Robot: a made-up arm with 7 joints. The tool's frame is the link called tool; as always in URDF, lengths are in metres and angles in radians.
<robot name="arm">
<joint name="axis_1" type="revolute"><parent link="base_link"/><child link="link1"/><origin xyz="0 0 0" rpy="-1.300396 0.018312 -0.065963"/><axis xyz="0 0 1"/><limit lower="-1.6" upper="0.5" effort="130" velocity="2.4"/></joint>
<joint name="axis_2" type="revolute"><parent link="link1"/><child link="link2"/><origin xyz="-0.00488 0.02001 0.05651" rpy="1.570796 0 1.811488"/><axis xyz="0 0 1"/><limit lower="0" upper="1.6" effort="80" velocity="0.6"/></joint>
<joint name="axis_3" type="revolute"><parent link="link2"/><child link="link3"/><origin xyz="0.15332 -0.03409 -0.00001" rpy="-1.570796 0 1.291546"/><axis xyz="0 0 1"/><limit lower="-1.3" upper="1.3" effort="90" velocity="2.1"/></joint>
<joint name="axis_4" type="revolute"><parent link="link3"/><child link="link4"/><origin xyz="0 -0.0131 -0.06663" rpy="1.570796 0 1.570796"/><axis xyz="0 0 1"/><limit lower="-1.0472" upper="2.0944" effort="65" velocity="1.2"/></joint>
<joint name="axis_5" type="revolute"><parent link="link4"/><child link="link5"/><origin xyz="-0.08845 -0.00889 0.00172" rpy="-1.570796 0 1.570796"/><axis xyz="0 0 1"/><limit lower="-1.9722" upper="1.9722" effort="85" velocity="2.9"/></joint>
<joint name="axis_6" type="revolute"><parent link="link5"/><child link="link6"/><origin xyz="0.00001 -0.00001 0.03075" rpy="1.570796 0 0"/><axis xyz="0 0 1"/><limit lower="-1.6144" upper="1.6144" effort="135" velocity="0.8"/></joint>
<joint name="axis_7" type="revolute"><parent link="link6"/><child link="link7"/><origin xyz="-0.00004 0.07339 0.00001" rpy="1.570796 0 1.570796"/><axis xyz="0 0 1"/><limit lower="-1.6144" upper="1.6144" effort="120" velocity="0.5"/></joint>
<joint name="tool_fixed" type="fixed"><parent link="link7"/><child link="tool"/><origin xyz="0 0 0" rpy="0 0 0"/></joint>
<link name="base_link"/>
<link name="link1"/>
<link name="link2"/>
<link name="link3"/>
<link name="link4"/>
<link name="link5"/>
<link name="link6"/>
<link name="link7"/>
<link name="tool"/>
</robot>
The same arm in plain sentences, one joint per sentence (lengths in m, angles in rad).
The arm has seven revolute joints in a row. What follows holds with every joint at zero, and every direction is one of the base frame's. The first joint sits at the same point as the base frame's origin and turns about the direction (0.068403, 0.961235, 0.26711), from -1.6 to 0.5 rad. The second joint sits 0.001 m along -x and 0.06 m along +y and 0.0041 m along -z from the first joint and turns about the direction (0.968889, -0.0002, -0.247497), from 0 to 1.6 rad. The third joint sits 0.0388 m along -x and 0.0095 m along +y and 0.1519 m along -z from the second joint and turns about the direction (0.247497, -0.0001, 0.968889), from -1.3 to 1.3 rad. The fourth joint sits 0.0038 m along -x and 0.0678 m along -z from the third joint and turns about the direction (0.0002, 1, 0), from -1.0472 to 2.0944 rad. The fifth joint sits 0.0835 m along +x and 0.0017 m along +y and 0.0305 m along -z from the fourth joint and turns about the direction (0.968889, -0.0002, -0.247497), from -1.9722 to 1.9722 rad. The sixth joint sits 0.0298 m along +x and 0.0076 m along -z from the fifth joint and turns about the direction (0.0002, 1, 0), from -1.6144 to 1.6144 rad. The seventh joint sits 0.0711 m along +x and 0.0182 m along -z from the sixth joint and turns about the direction (0.247497, -0.0001, 0.968889), from -1.6144 to 1.6144 rad. The tool frame, which is the frame that the pose is given for, sits at the same point as the seventh joint; its axes are the base frame's turned by roll 0, pitch 0.2501 and yaw -0.0002 rad (as in URDF: about the fixed x, then y, then z).
